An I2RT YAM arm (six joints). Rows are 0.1 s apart.
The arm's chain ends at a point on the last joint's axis. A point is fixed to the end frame.
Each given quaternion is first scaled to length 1.
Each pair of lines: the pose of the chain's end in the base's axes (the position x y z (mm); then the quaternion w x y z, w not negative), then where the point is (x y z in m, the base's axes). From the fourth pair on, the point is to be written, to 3 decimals.
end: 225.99, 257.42, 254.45, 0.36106, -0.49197, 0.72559, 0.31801
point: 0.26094 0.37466 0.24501
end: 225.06, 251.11, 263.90, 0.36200, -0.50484, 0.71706, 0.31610
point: 0.25722 0.36914 0.25438
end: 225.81, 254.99, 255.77, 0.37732, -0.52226, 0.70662, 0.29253
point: 0.25757 0.37306 0.24543
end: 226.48, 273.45, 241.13, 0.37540, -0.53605, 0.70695, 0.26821
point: 0.258 0.391 0.226
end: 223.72, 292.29, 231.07, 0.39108, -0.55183, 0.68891, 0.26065
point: 0.253 0.411 0.218
